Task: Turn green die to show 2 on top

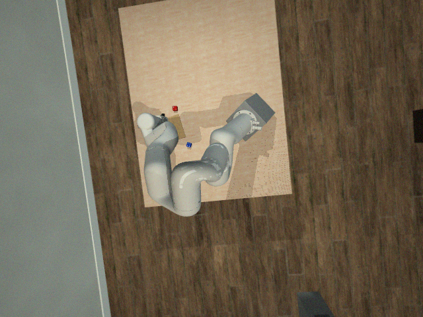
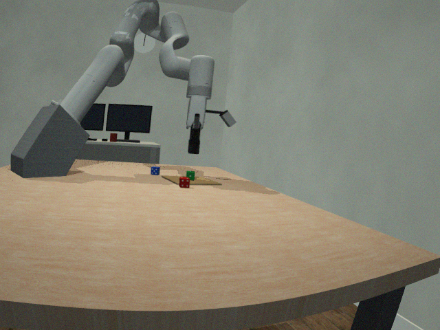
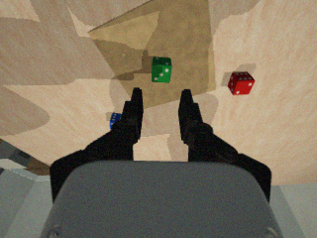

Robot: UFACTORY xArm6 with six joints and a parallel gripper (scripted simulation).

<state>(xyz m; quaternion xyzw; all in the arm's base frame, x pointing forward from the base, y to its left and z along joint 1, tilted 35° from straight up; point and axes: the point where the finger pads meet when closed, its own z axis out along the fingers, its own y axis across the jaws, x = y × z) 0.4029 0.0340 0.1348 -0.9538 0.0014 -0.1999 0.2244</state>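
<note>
Now: hand 9 cm above the green die. The rest, counted from my hand: tan mat (10 cm below); then blue die (13 cm behind, 9 cm below, 7 cm to the left); then red die (12 cm to the right, 9 cm below, 1 cm behind).
</note>
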